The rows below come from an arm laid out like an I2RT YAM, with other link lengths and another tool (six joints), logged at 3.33 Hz.
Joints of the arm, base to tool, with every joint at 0 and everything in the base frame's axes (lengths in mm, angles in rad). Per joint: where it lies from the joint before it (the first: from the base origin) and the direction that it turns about. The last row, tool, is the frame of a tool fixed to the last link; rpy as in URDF.
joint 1: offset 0 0 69.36 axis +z
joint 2: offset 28 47.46 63.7 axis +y
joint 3: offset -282.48 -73.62 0 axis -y
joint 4: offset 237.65 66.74 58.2 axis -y
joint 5: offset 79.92 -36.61 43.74 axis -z
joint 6: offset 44.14 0 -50.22 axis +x
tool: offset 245 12 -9 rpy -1.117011 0.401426 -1.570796
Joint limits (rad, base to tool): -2.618..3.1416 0..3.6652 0..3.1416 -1.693..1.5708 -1.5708..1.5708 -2.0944..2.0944
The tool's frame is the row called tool.
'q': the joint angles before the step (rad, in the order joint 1, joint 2, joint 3, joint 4, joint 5, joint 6). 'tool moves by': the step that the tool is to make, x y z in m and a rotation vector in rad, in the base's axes. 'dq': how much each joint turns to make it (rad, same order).
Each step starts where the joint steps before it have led.
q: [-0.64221, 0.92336, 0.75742, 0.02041, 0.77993, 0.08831]
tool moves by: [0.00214, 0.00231, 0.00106, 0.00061, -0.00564, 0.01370]
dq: [0.00039, -0.01030, 0.00000, -0.00801, -0.01372, 0.00267]
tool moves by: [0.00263, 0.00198, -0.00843, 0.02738, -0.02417, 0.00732]
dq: [0.00036, -0.00001, 0.00077, -0.03092, -0.01262, 0.04807]
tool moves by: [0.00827, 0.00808, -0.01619, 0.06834, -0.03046, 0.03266]
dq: [0.00228, -0.00380, 0.02556, -0.10413, -0.04502, 0.08735]
